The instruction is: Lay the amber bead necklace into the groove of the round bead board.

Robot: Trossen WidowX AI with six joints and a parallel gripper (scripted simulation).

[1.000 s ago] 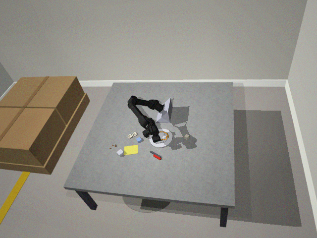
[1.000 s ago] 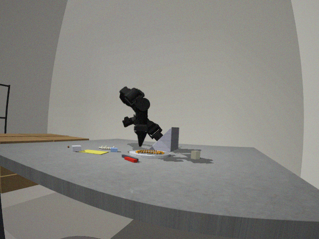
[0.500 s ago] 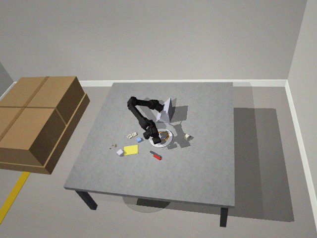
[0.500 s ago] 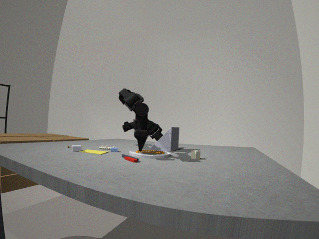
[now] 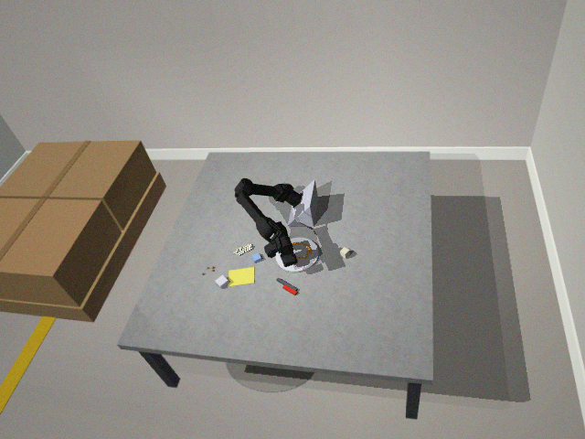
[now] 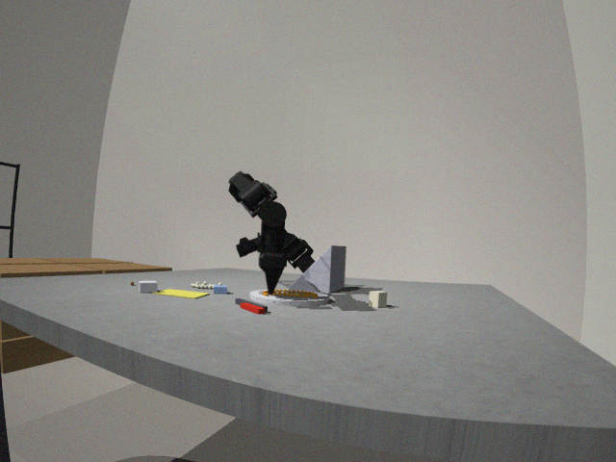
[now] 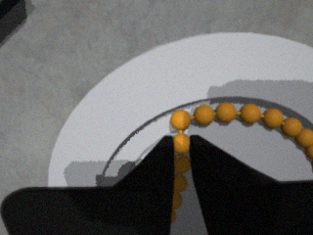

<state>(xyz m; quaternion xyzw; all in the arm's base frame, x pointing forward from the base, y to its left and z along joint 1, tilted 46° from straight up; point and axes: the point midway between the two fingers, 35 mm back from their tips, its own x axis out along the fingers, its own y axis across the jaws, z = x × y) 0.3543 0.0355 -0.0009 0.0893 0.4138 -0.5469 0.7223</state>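
Right now the round bead board is 40 mm behind my gripper tip, 30 mm to the left of it and 10 mm below it. The rest, counted from my gripper tip: blue cube (160 mm to the right, 10 mm below); then yellow sheet (100 mm ahead, 200 mm to the right, 10 mm below); then red-handled tool (140 mm ahead, 30 mm to the left, 10 mm below).
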